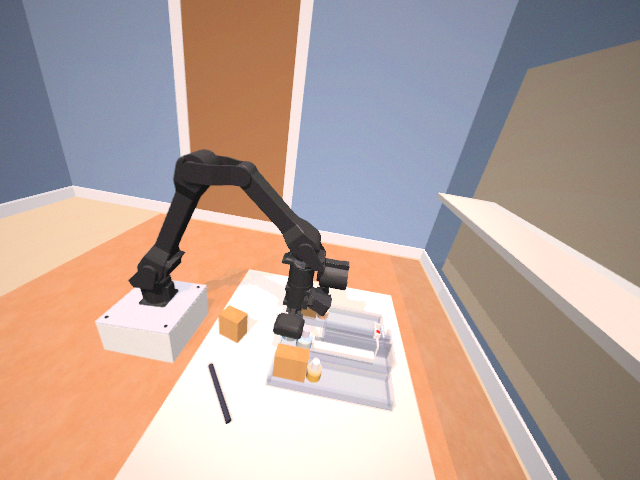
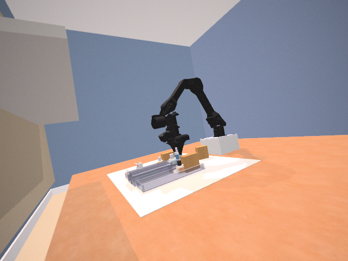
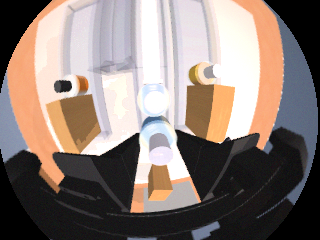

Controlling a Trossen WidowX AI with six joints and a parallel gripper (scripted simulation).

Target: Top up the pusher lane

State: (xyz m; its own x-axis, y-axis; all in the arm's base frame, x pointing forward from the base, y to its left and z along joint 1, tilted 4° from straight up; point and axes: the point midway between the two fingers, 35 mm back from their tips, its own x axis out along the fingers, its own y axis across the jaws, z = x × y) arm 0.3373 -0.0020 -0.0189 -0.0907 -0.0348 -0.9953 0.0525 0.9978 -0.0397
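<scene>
My gripper tip is now 150 mm short of the grey lane rack, 20 mm to the right of it and 40 mm above it. Round my gripper tip: red mark 230 mm ahead, 30 mm to the left, 10 mm above; shelf 510 mm ahead, 30 mm to the right, 310 mm above; dark rod 130 mm behind, 150 mm to the right, 50 mm below.
</scene>
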